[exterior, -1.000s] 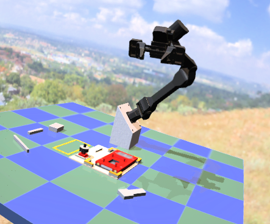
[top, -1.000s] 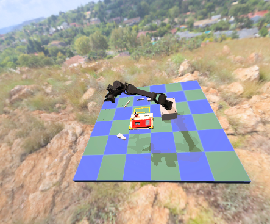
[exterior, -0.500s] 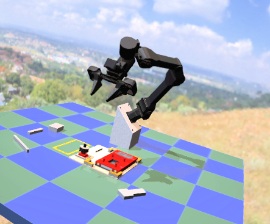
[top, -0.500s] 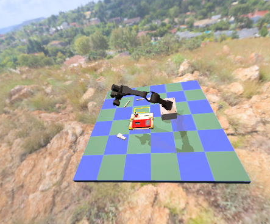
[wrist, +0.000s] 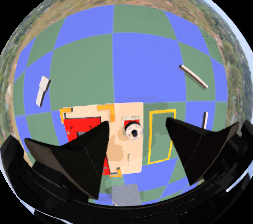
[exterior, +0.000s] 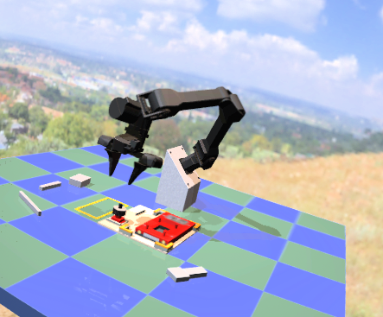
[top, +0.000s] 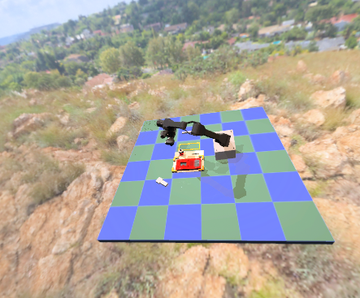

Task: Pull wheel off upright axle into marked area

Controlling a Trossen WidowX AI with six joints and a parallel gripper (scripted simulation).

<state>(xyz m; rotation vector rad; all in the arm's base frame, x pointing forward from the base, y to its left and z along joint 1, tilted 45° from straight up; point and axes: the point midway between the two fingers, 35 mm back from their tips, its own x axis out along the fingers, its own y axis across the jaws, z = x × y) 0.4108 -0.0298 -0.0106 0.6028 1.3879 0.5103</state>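
Now: gripper tip 110 mm above the wheel, 50 mm past it and 10 mm to the left of it. The rest, counted from my gripper tip: short bar (310 mm to the right, 140 mm below, 90 mm behind); then upright axle (110 mm below, 50 mm behind, 10 mm to the right); then long bar (240 mm to the right, 140 mm below, 90 mm ahead).
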